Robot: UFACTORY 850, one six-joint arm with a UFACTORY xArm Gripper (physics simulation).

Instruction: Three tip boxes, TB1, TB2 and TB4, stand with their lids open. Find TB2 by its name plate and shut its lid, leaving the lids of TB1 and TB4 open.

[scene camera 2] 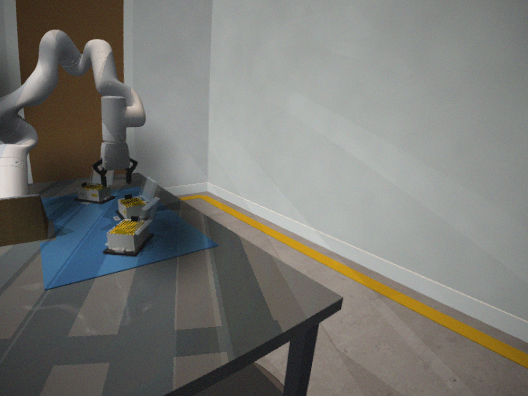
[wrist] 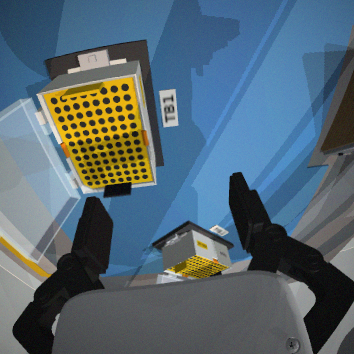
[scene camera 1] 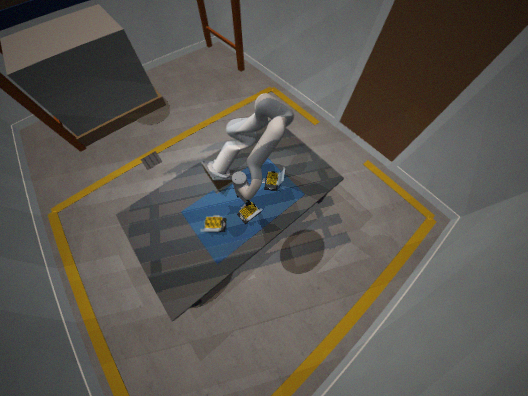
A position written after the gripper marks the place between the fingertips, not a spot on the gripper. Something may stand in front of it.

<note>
In view: the gripper (scene camera 2: 116, 184) and a tip box (wrist: 126, 59).
The gripper is seen too in the wrist view (wrist: 165, 198).
</note>
